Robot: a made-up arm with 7 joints.
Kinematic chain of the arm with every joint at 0, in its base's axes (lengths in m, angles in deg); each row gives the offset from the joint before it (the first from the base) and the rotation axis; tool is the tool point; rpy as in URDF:
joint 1: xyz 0 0 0 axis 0.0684 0.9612 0.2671
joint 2: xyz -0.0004 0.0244 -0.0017 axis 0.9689 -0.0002 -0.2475
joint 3: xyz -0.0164 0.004 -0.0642 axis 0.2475 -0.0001 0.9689
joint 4: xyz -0.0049 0 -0.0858 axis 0.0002 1 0
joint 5: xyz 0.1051 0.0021 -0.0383 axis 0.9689 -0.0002 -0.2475
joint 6: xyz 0.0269 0 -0.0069 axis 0.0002 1 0
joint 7: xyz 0.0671 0 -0.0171 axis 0.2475 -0.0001 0.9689
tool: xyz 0 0 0 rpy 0 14.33 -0.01
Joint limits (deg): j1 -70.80..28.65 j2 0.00..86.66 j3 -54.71..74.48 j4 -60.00..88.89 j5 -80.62..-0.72 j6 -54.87..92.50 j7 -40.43..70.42
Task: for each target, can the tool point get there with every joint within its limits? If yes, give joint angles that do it. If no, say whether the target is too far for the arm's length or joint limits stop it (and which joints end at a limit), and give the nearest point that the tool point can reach.
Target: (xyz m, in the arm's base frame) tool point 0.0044 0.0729 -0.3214
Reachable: yes | joints -9.95 12.69 -7.63 59.37 -19.12 77.53 -26.96
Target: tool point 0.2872 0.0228 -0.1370
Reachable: yes | joints -53.85 30.63 -22.13 22.06 -40.17 59.71 -21.51
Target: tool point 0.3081 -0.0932 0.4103
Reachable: no: too far | nearest point 0.1939 0.0384 0.1552 | short by 0.309 m
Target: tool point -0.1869 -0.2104 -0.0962
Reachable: no: joint limits stop it (at a limit: joint 1, joint 2, joint 3, joint 5, joint 6) | nearest point -0.1063 -0.1268 -0.1843 | short by 0.146 m
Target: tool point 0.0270 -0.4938 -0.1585
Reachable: no: too far | nearest point 0.1228 -0.1953 -0.1011 | short by 0.319 m
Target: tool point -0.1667 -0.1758 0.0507
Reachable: no: joint limits stop it (at a limit: joint 1, joint 2, joint 3, joint 4, joint 5) | nearest point -0.0117 -0.1042 0.0284 | short by 0.172 m
